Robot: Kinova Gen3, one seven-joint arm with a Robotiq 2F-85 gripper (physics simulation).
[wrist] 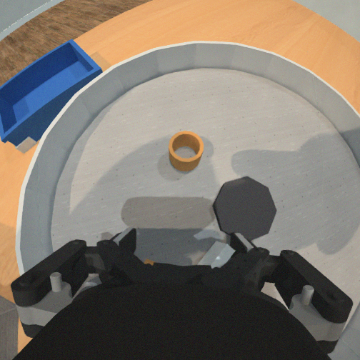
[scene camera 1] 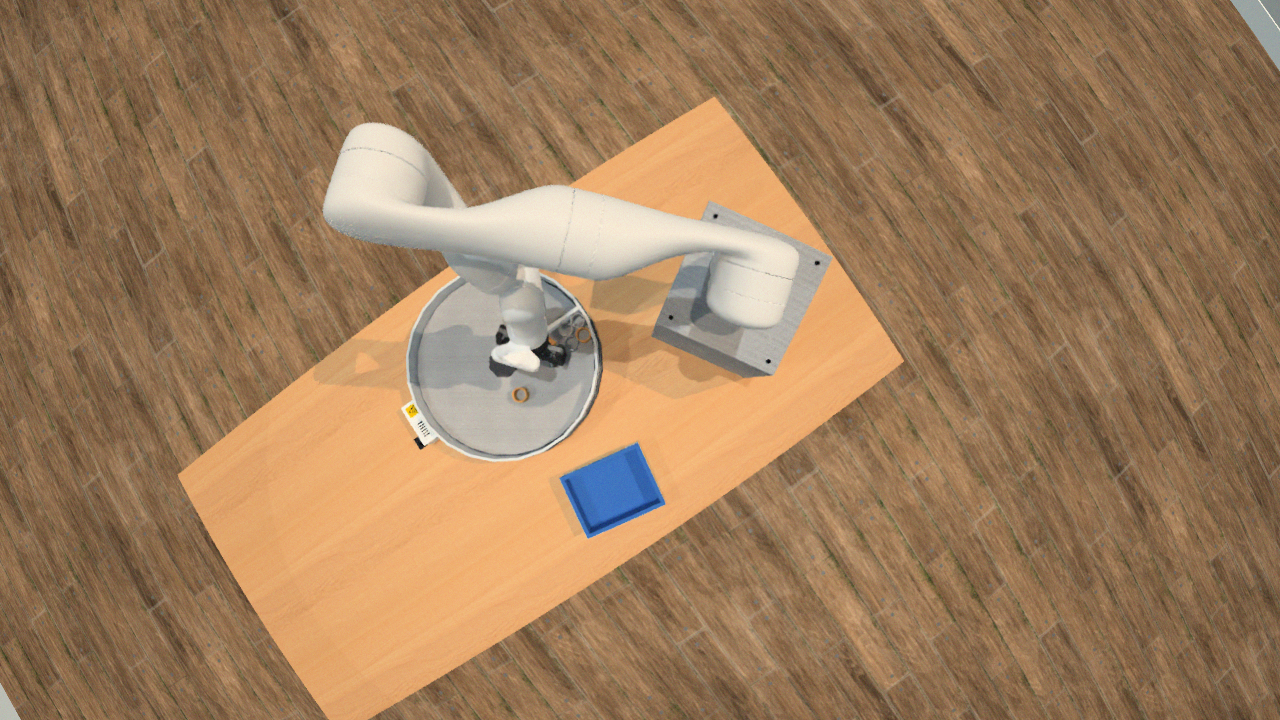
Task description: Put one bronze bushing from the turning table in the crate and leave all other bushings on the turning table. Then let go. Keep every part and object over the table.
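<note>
A bronze bushing (scene camera 1: 521, 394) (wrist: 185, 151) stands upright on the grey turning table (scene camera 1: 460, 416) (wrist: 280, 105), apart from the other parts. More bronze and grey rings (scene camera 1: 581, 333) lie close together near the turning table's right side in the scene view, partly hidden by my gripper. A bit of bronze (wrist: 149, 262) shows low in the wrist view. My gripper (scene camera 1: 529, 345) (wrist: 182, 241) is open and empty above the turning table, beside the lone bushing. The blue crate (scene camera 1: 612, 490) (wrist: 46, 92) stands outside the turning table; no bushing shows in it.
A raised rim (scene camera 1: 409, 362) (wrist: 27, 200) surrounds the turning table. A dark octagon (scene camera 1: 501, 366) (wrist: 245, 207) marks its middle. A pale bar (scene camera 1: 563, 319) (wrist: 217, 254) is near the gathered rings. A grey block (scene camera 1: 716, 349) stands at right under the arm. A labelled box (scene camera 1: 418, 422) adjoins the rim.
</note>
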